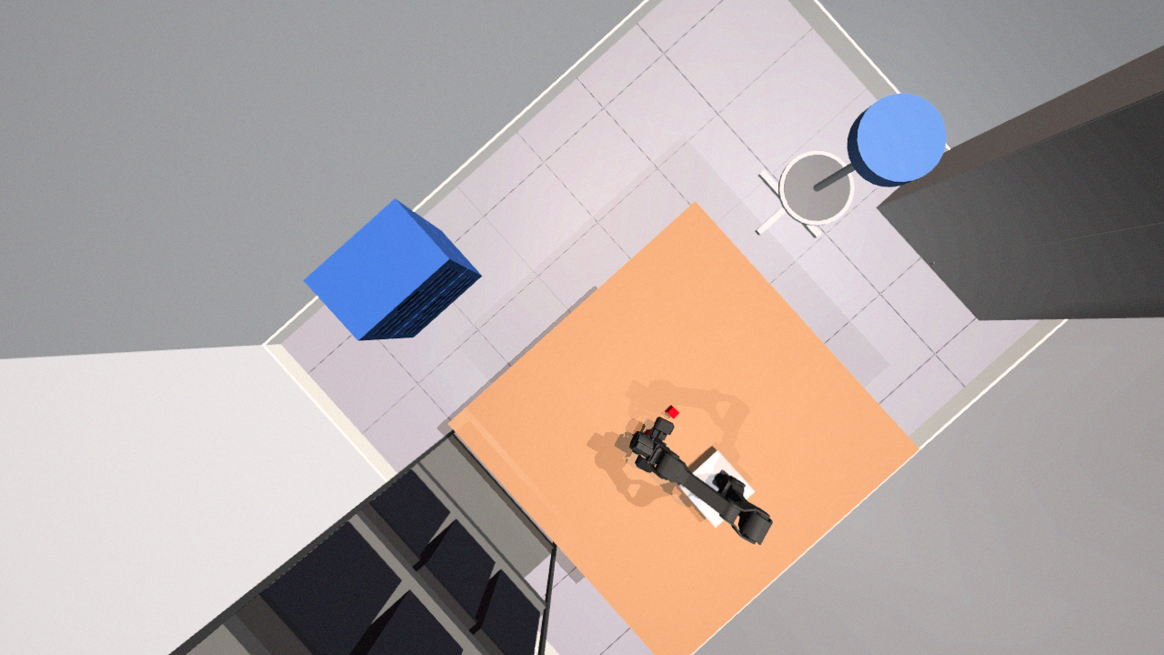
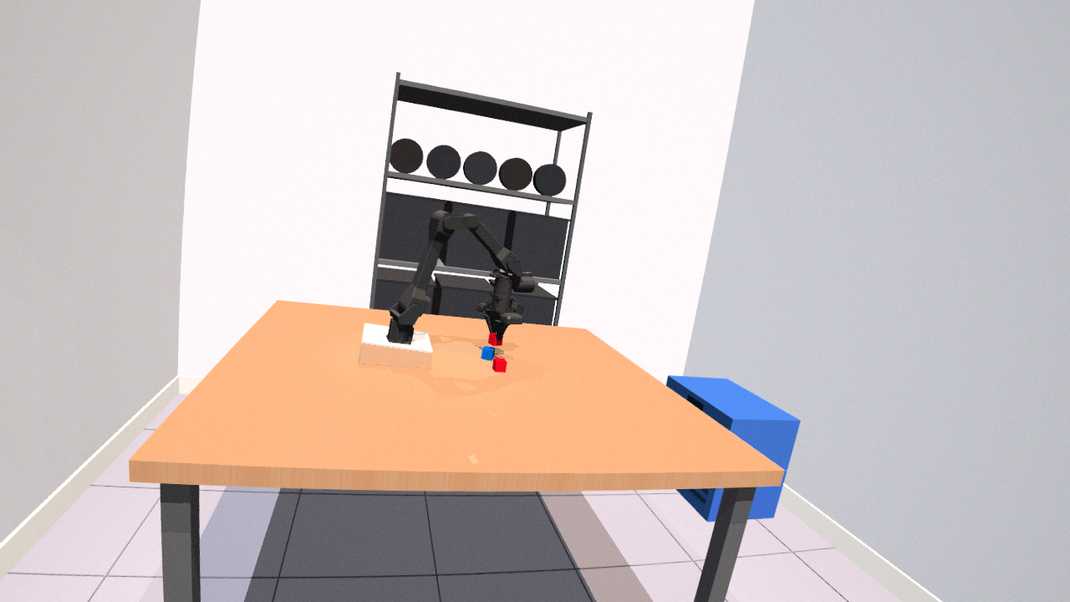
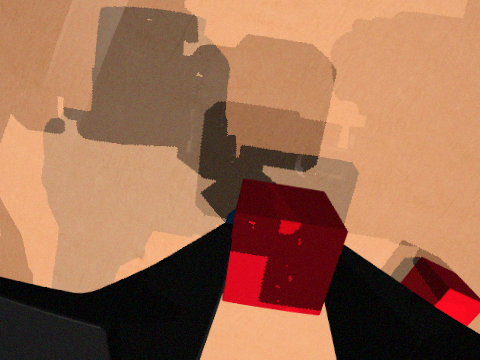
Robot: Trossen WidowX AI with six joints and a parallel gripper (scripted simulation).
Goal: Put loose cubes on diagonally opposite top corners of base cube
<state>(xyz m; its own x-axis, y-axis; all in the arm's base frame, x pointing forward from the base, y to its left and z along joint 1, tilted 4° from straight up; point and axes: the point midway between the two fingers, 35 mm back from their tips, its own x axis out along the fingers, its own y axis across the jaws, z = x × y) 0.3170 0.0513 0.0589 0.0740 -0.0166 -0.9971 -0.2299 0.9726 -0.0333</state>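
Now: gripper tip 50 mm above the blue cube, 20 mm past it and 10 mm to the left of it.
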